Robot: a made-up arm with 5 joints.
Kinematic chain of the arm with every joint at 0, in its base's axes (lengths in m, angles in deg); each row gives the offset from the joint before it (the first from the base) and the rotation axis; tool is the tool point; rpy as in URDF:
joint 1: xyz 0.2 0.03 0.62 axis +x
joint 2: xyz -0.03 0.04 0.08 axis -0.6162 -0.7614 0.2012
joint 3: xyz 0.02 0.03 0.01 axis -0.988 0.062 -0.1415
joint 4: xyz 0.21 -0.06 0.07 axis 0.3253 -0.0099 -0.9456
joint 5: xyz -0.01 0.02 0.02 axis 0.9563 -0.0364 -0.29
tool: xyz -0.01 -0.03 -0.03 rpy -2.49 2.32 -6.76
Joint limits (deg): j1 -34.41..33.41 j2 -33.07..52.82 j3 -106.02..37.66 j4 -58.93..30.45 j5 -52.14..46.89
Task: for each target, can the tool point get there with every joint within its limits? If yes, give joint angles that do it. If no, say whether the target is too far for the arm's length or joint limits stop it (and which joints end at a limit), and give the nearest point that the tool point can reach.
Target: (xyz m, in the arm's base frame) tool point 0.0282 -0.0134 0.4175
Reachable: no: joint limits stop it (at a limit: joint 2, joint 3, joint 4, joint 5) | nearest point 0.3564 0.0157 0.5531 | short by 0.356 m
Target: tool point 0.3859 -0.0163 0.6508
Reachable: yes | joints 11.18 -20.29 -36.24 -6.95 -21.20
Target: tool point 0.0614 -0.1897 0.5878
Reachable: no: joint limits stop it (at a limit: joint 1, joint 2, joint 4, joint 5) | nearest point 0.3569 -0.0135 0.5996 | short by 0.344 m
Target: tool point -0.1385 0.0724 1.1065
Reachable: no: too far | nearest point 0.2447 0.0585 0.9471 | short by 0.415 m
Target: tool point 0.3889 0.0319 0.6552
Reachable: yes | joints -1.02 -9.32 -78.15 9.04 -15.08
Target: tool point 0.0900 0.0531 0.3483
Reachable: no: joint limits stop it (at a limit: joint 2, joint 3, joint 4, joint 5) | nearest point 0.3564 0.0358 0.5519 | short by 0.336 m
